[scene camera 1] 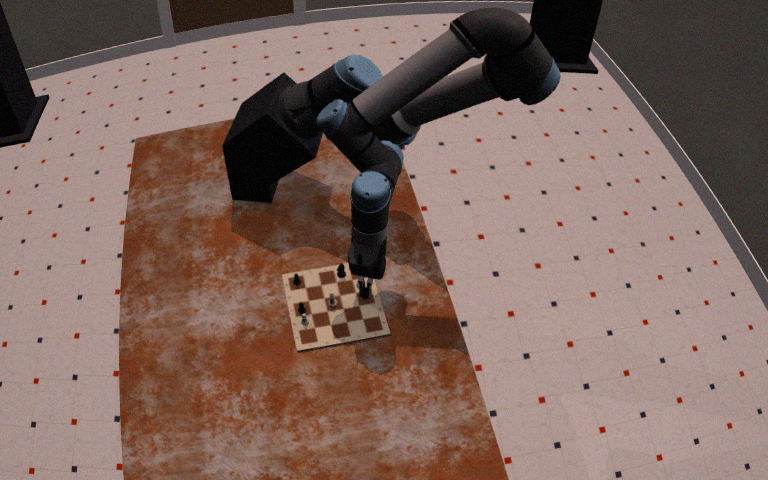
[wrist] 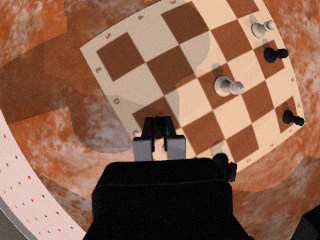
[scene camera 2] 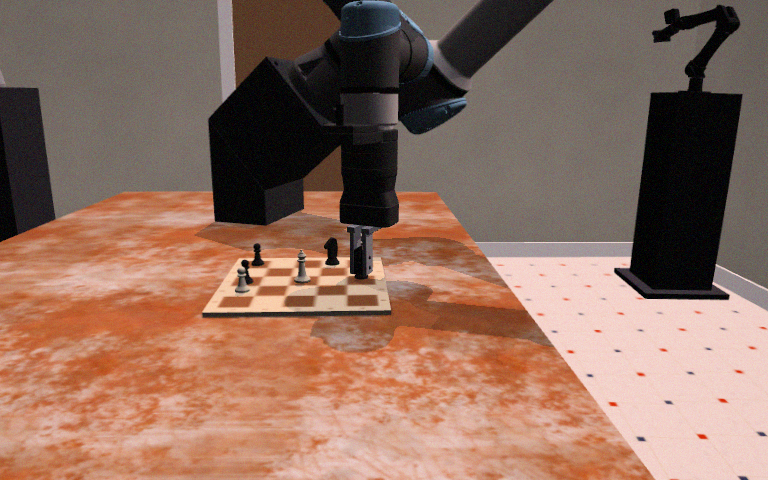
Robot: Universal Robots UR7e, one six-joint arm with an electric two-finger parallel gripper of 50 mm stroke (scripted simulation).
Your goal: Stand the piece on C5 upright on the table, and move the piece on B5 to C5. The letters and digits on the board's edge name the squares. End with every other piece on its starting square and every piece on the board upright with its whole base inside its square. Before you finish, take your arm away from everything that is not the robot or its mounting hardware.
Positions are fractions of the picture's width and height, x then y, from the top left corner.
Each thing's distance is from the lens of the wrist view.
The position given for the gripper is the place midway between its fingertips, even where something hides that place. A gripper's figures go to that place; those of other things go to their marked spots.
gripper (wrist: 0.50, 0.53): 0.17 m
chessboard (wrist: 0.46, 0.27): 0.17 m
